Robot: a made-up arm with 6 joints.
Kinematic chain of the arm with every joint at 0, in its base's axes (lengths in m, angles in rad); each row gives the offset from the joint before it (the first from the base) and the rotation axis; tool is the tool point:
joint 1: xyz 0 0 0.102 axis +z
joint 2: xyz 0 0.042 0 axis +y
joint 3: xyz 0 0 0.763 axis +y
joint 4: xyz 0 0 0.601 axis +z
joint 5: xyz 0 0 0 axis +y
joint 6: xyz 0 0 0.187 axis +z
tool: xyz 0 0 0
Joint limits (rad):
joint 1: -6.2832..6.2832
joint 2: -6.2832..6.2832
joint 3: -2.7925..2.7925
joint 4: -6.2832..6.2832
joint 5: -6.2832..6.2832
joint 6: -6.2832..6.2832
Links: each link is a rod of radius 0.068 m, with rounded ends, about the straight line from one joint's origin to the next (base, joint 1, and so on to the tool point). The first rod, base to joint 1, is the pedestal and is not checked.
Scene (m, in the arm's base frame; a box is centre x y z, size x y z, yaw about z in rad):
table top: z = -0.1
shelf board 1: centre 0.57 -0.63 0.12 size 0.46 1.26 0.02 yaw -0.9
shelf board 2: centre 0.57 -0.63 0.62 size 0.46 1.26 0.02 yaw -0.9
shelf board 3: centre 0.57 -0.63 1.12 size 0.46 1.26 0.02 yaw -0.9
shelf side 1: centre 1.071 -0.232 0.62 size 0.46 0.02 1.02 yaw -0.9
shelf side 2: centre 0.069 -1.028 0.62 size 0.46 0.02 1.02 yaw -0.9
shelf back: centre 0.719 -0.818 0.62 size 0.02 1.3 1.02 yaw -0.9
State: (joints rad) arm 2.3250 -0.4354 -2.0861 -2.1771 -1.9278 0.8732
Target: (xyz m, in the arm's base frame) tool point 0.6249 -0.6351 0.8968
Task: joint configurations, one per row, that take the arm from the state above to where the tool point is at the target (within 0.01 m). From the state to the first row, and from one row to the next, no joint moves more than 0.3 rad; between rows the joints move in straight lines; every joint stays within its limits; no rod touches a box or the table.
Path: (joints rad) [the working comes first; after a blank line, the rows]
Joints at the target: 2.5402 -0.3699 -1.2888 -2.3848 -1.6345 0.8732
Straight joint move there: touches shelf board 2.

1: 2.3550 -0.3004 -2.3285 -2.1312 -1.9971 0.8732
2: 2.3851 -0.1654 -2.5709 -2.0854 -2.0663 0.8732
3: 2.5578 -0.0301 -2.3638 -2.1963 -2.0485 0.8732
4: 2.7306 0.1052 -2.1566 -2.3071 -2.0306 0.8732
5: 2.9033 0.2405 -1.9494 -2.4180 -2.0127 0.8732
6: 2.7823 0.0370 -1.7292 -2.4069 -1.8867 0.8732
7: 2.6613 -0.1664 -1.5090 -2.3959 -1.7606 0.8732
8: 2.5402 -0.3699 -1.2888 -2.3848 -1.6345 0.8732

